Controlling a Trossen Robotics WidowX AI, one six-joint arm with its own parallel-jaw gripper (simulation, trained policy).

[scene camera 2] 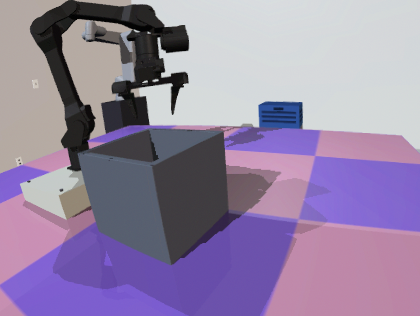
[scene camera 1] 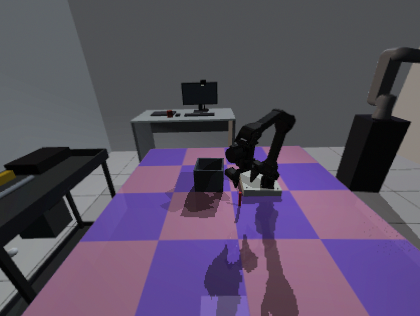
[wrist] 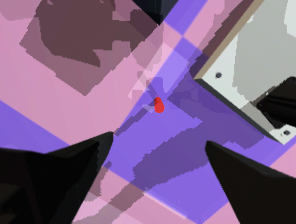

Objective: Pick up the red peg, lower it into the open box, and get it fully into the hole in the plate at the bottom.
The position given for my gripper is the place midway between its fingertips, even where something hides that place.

In view: my gripper [scene camera 2: 154, 117] and a grey box [scene camera 2: 158, 191].
The grey box is seen too in scene camera 1 [scene camera 1: 208, 172]. My gripper also shows in the wrist view [wrist: 159, 140].
